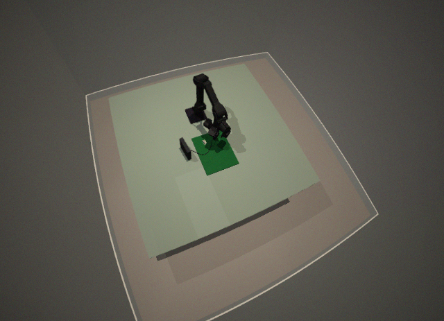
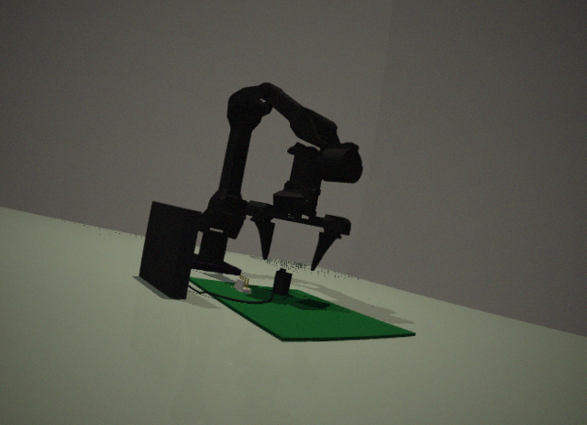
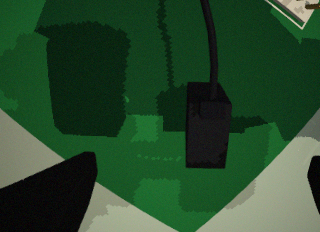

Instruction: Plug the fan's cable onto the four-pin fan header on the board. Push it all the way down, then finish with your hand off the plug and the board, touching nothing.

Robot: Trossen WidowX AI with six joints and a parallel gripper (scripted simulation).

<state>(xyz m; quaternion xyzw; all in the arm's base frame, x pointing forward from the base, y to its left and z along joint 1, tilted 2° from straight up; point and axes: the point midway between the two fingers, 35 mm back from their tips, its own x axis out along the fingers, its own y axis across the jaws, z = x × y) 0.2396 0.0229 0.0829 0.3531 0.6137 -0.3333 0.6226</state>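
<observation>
My gripper tip is now 1 cm to the left of the black plug and 3 cm above it. Round my gripper tip: fan header 9 cm to the right, 6 cm below; green board 9 cm ahead, 5 cm to the right, 7 cm below; black fan 2 cm ahead, 23 cm to the right.
</observation>
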